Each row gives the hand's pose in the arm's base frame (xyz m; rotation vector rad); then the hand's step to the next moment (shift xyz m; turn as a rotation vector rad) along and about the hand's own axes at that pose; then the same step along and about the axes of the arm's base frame.
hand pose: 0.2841 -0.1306 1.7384 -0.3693 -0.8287 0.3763
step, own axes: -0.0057 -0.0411 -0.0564 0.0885 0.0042 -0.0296
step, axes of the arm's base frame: 0.0470 -0.0480 -0.0199 0.0766 0.0393 0.0361
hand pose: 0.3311 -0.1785 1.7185 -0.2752 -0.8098 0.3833
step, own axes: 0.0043 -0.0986 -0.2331 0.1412 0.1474 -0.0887
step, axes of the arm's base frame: 0.1987 -0.1081 -0.1136 0.1213 0.1851 -0.0233
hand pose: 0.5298 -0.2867 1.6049 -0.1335 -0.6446 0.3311
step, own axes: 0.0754 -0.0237 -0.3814 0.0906 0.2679 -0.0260
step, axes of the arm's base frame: 0.2949 -0.0039 -0.2544 0.0138 0.2822 -0.0292
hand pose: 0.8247 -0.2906 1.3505 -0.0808 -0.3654 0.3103
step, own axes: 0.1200 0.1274 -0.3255 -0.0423 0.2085 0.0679
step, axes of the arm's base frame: 0.1886 0.1513 -0.2795 -0.1214 0.1863 0.0211
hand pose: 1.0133 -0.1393 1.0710 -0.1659 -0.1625 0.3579
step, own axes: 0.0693 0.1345 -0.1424 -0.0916 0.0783 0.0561
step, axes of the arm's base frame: 0.0457 0.1303 -0.1552 -0.1213 0.0467 0.0280
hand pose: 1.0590 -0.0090 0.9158 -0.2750 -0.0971 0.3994
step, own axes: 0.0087 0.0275 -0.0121 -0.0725 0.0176 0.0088
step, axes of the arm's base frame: -0.0004 0.0248 -0.0190 -0.0743 -0.0110 0.0006
